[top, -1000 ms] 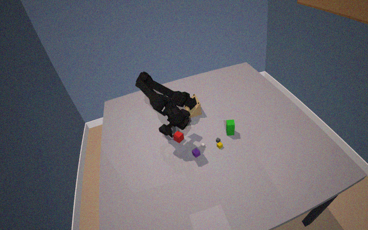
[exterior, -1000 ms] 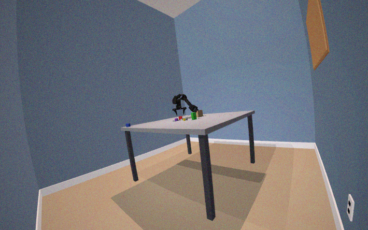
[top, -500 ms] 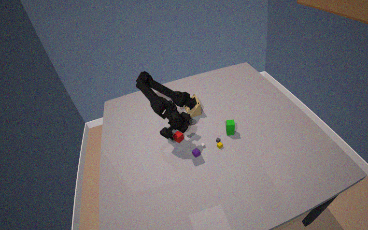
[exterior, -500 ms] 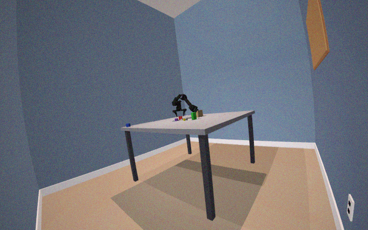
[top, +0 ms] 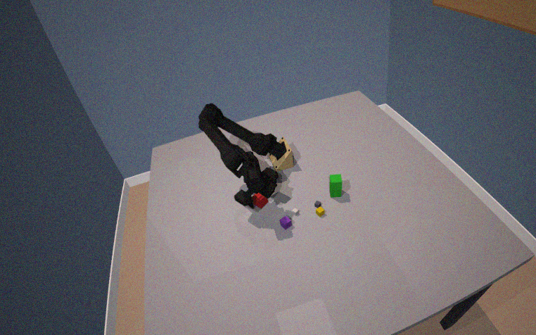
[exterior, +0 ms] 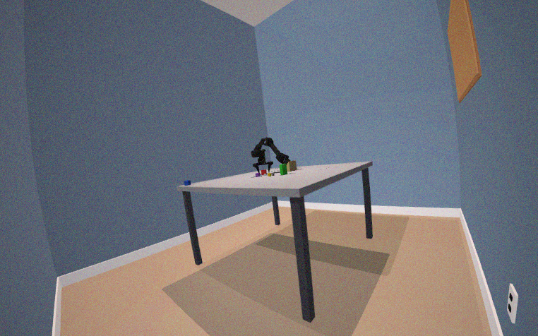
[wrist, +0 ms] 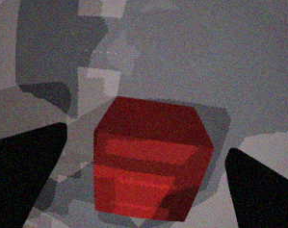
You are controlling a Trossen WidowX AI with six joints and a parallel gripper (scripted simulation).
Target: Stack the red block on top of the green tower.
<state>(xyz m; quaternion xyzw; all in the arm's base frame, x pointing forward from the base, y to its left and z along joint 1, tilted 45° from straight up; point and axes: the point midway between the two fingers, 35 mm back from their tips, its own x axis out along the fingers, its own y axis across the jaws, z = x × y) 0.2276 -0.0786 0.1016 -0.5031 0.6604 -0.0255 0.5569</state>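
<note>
The red block lies 10 mm above my gripper tip. Also, from my gripper tip: small dark cube (80 mm ahead, 210 mm to the left); then purple cube (140 mm ahead, 80 mm to the left); then small white cube (90 mm ahead, 120 mm to the left).
</note>
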